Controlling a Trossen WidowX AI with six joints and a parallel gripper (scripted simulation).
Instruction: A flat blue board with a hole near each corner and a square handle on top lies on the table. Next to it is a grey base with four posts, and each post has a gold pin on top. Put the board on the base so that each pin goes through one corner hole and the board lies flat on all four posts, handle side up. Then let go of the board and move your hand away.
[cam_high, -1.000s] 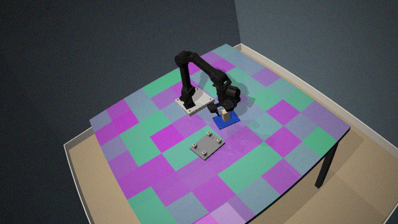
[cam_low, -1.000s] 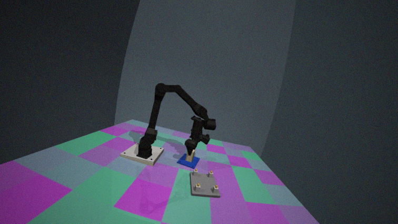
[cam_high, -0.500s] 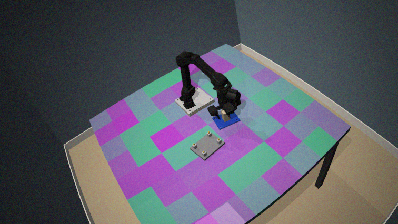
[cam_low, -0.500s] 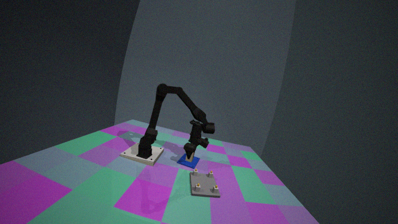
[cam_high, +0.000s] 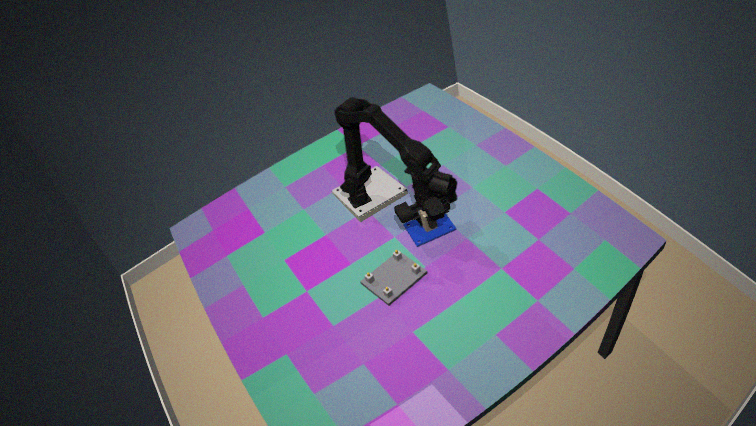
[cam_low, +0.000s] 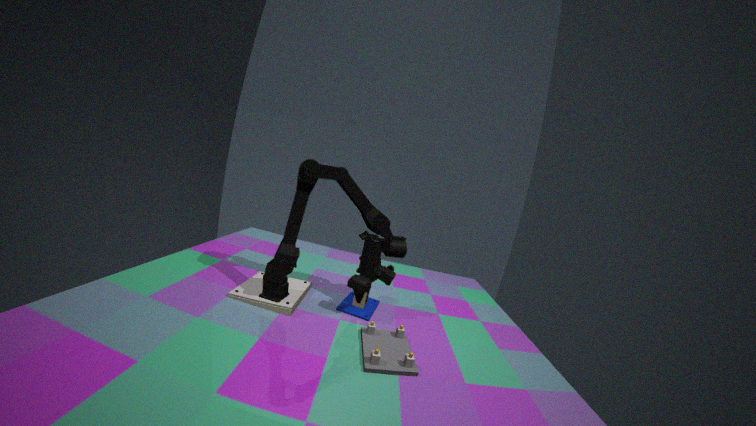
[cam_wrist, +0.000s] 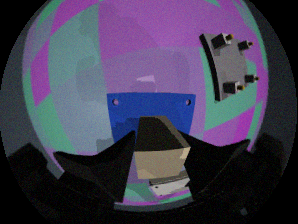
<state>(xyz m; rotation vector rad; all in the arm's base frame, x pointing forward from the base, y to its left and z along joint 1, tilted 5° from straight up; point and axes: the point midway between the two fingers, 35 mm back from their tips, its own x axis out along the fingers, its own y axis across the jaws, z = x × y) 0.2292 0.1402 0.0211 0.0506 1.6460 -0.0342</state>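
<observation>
Right now the grey base is 12 cm ahead of my gripper tip, 18 cm to the right of it and 2 cm below it. The rest, counted from my gripper tip: flat blue board (right at my gripper tip).
</observation>
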